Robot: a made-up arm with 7 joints.
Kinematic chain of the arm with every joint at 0, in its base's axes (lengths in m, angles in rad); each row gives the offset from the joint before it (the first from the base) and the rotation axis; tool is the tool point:
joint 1: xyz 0 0 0 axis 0 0.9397 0.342
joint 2: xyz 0 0 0 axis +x
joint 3: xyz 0 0 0 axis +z
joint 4: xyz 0.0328 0 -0.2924 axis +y
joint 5: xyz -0.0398 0 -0.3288 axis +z
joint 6: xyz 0 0 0 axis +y
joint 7: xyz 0 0 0 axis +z
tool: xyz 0 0 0
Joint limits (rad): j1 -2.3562..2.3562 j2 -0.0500..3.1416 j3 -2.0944..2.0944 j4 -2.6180..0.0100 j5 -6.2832..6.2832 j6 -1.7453..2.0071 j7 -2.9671..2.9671
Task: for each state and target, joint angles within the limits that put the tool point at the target. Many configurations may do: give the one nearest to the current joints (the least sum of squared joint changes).
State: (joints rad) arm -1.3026 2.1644 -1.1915 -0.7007 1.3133 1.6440 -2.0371
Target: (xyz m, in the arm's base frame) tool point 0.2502 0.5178 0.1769
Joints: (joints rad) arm -1.2328 1.8949 -1.2594 -0.7862 1.3133 1.6440 -2.0371
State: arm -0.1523 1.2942 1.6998 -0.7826 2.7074 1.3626 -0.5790
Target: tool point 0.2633 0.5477 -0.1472
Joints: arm -0.6845 1.0505 1.5933 -0.2772 2.7074 1.3626 -0.5790
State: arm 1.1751 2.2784 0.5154 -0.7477 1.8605 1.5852 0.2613
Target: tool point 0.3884 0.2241 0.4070
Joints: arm 0.5747 2.5748 0.7798 -0.7384 1.8605 1.5852 0.2613
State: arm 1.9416 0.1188 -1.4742 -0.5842 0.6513 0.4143 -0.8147
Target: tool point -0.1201 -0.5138 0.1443
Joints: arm 2.3562 -0.0001 -1.9906 -1.2463 0.6513 0.4143 -0.8147
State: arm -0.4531 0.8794 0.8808 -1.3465 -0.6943 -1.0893 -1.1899
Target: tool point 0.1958 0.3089 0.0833
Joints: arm -0.2665 0.6296 1.0028 -2.0921 -0.6943 -1.0893 -1.1899
